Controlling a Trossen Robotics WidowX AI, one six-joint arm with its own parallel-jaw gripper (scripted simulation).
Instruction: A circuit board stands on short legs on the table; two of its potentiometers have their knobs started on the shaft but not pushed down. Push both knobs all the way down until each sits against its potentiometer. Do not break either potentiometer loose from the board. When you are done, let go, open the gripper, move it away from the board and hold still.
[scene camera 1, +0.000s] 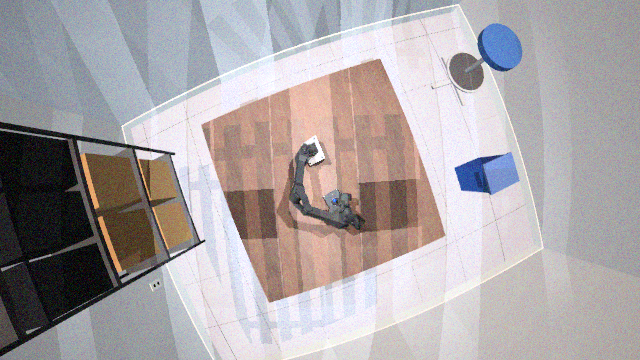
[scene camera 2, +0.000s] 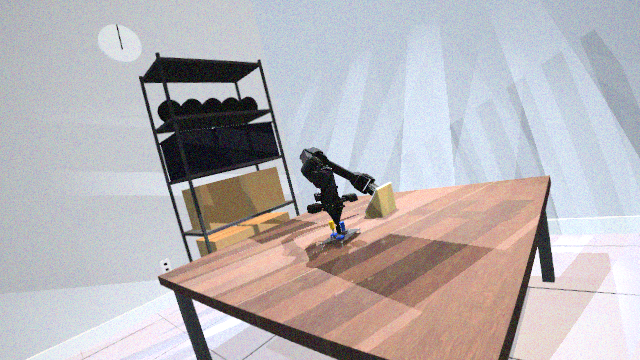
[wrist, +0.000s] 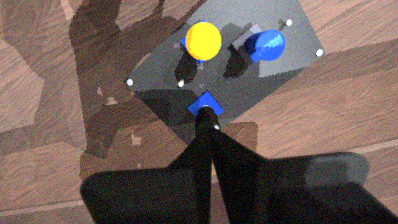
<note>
In view: my gripper (scene camera 2: 337, 225), a blue potentiometer (wrist: 206, 99) and a blue knob (wrist: 267, 46).
My gripper is seen too in the wrist view (wrist: 209, 133).
</note>
